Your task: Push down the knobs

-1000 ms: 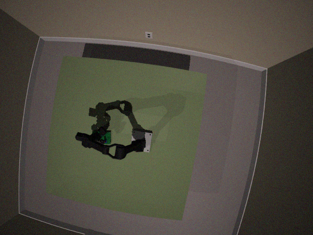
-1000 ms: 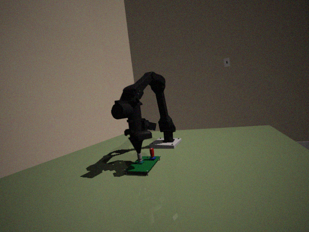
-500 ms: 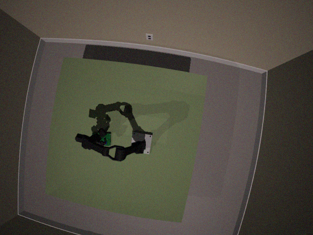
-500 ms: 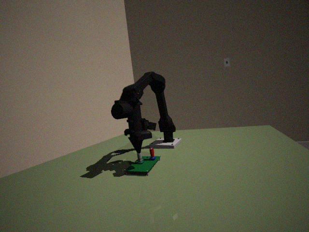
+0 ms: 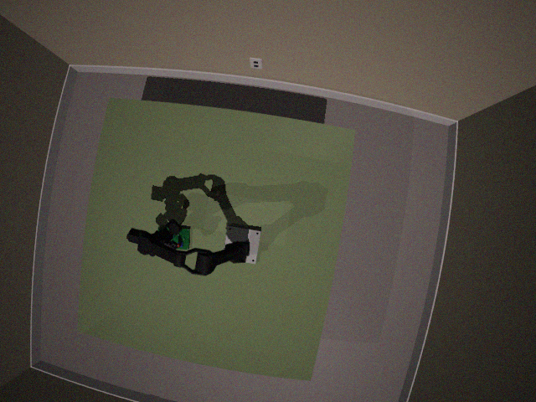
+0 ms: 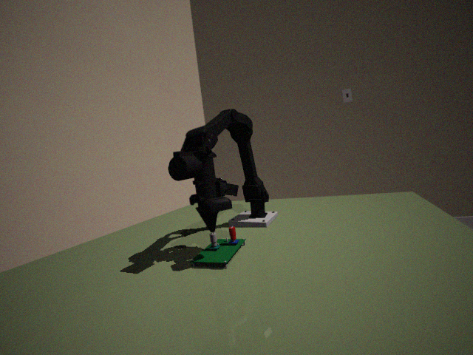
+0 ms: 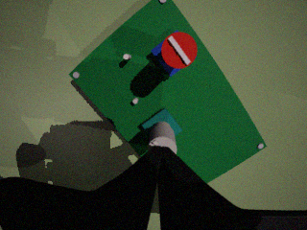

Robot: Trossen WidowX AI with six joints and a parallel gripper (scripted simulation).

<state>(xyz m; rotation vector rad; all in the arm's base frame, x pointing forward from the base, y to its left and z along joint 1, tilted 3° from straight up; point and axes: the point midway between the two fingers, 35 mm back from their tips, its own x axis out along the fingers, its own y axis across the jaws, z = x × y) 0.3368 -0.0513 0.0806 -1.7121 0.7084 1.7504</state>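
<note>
Right now the grey knob is 20 mm below my gripper tip. The rest, counted from my gripper tip: red knob: 40 mm behind, 40 mm to the left, 20 mm below.
</note>
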